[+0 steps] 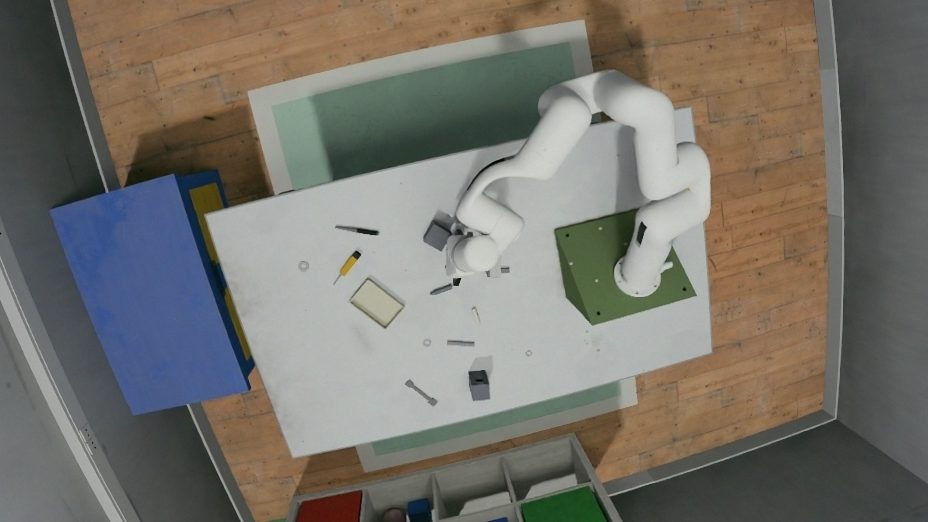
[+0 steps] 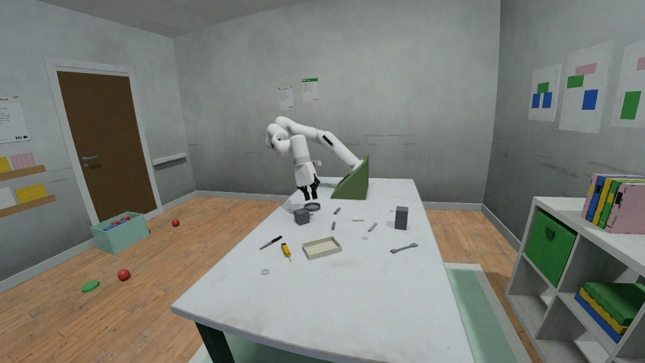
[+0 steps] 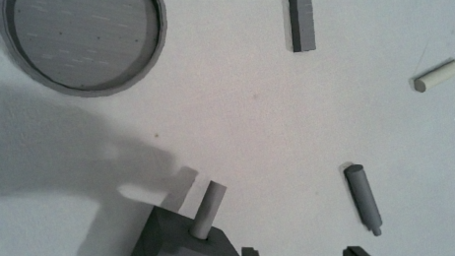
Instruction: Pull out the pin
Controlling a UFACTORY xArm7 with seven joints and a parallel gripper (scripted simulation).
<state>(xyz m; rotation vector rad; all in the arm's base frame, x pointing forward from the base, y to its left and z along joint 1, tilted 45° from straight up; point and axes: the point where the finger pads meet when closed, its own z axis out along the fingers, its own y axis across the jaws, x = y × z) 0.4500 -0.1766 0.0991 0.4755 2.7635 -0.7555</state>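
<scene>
My gripper is now 10 cm above the light grey pin and 2 cm to the left of it. From my hand the other things lie so: cream peg 23 cm to the left, 12 cm below, 1 cm behind; then grey bar 12 cm below, 11 cm to the left, 11 cm behind; then round dish 15 cm behind, 12 cm below, 3 cm to the right.
</scene>
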